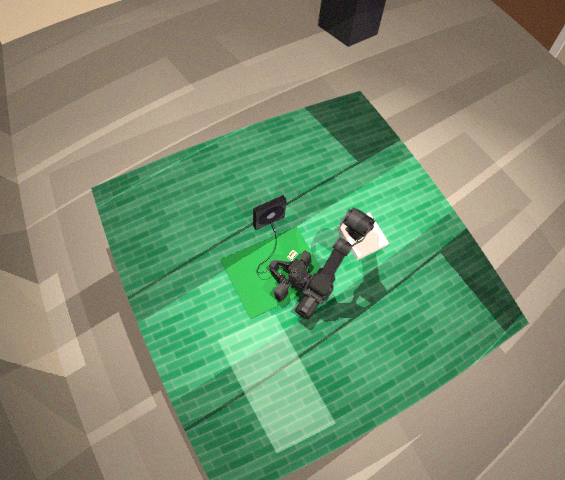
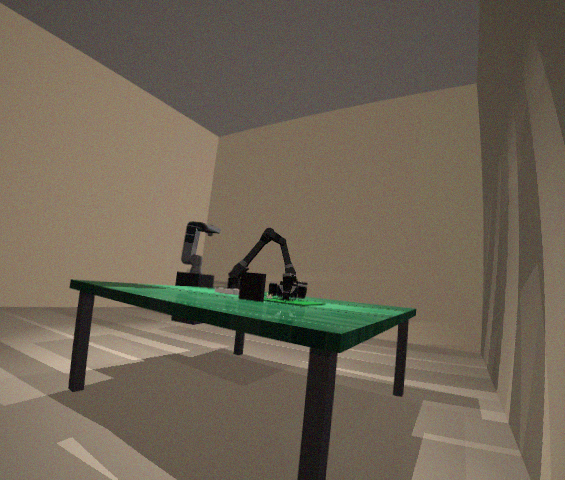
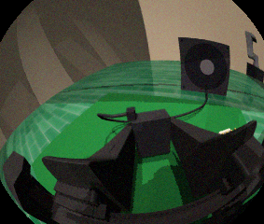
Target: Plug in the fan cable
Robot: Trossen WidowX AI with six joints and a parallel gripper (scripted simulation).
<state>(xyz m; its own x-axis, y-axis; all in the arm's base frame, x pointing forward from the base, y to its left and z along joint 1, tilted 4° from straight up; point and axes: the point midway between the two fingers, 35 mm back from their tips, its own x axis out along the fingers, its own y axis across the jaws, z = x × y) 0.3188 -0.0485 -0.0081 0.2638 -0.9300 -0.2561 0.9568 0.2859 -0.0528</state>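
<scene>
The dark fan plug is 1 cm to the left of my gripper tip and 1 cm below it. From my gripper tip the other things lie so: green board: 5 cm below, 1 cm to the left; then black fan: 15 cm to the right, 11 cm behind, 3 cm above.
</scene>
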